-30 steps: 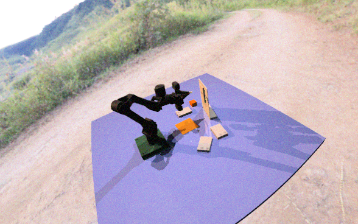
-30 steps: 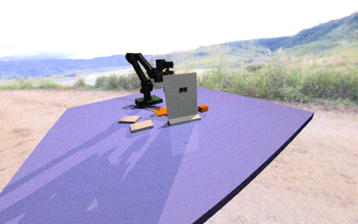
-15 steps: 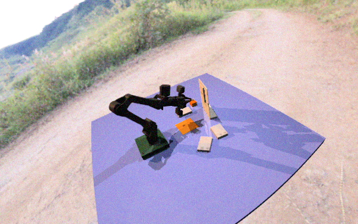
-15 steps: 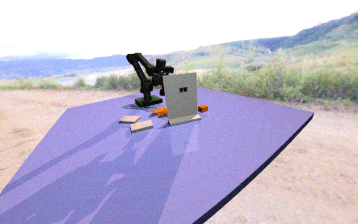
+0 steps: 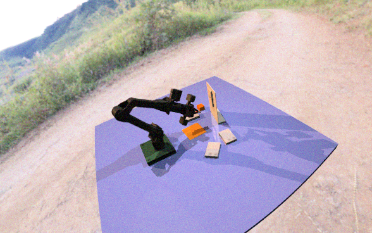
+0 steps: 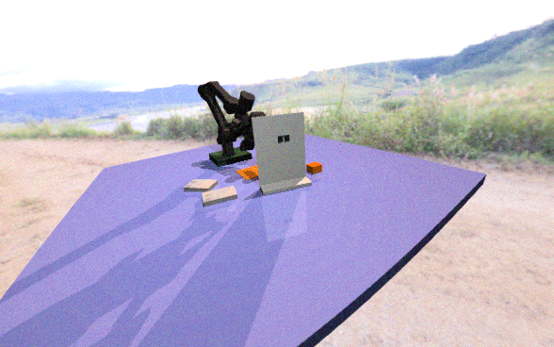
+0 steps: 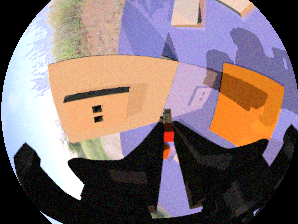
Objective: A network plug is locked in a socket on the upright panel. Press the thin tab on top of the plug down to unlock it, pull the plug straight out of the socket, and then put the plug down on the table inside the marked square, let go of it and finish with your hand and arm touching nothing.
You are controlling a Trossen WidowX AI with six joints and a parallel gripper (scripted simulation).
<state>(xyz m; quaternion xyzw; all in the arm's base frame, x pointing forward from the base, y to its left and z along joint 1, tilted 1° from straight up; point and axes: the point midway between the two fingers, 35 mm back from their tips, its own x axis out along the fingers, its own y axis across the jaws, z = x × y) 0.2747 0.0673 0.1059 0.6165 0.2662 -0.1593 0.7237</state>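
The orange marked square is 6 cm behind my gripper tip, 2 cm to the right of it and 11 cm below it. Also, from my gripper tip: plug (right at my gripper tip); orange block (9 cm ahead, 18 cm to the left, 10 cm below); tan panel (13 cm ahead, 3 cm to the left, 1 cm below).
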